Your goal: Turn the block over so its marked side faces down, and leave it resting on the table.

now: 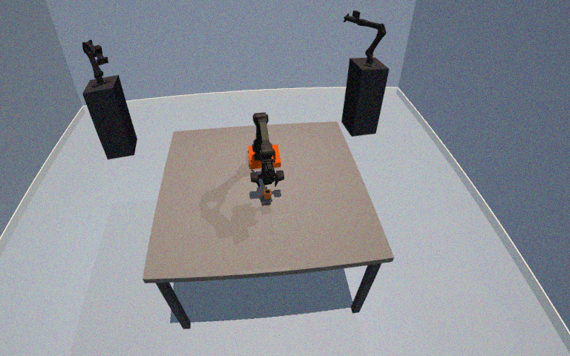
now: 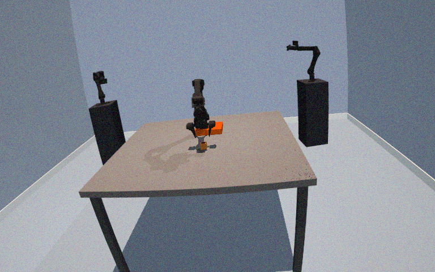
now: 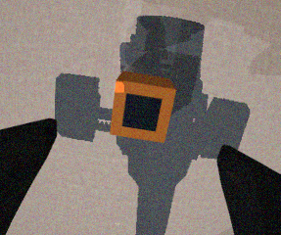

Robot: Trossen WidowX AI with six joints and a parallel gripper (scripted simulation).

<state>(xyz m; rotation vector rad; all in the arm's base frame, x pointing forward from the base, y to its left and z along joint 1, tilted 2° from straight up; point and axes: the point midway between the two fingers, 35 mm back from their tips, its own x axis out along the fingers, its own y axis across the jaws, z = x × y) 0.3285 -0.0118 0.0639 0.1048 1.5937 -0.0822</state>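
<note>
The small orange block is 50 mm below my gripper tip.
</note>
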